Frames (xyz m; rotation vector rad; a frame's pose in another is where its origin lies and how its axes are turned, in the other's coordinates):
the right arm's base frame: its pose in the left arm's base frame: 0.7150 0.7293 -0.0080 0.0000 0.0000 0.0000
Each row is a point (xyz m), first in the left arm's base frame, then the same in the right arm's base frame.
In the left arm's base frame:
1: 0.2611 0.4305 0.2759
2: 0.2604 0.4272 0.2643
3: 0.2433 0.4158 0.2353
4: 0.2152 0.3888 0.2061
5: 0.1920 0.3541 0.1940
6: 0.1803 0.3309 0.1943
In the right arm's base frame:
1: -0.4539 -0.2988 0.2839
2: -0.4546 -0.3021 0.2723
3: -0.4717 -0.3135 0.2433
4: -0.4998 -0.3405 0.2141
5: -0.5230 -0.3752 0.2020
6: -0.5347 -0.3984 0.2023

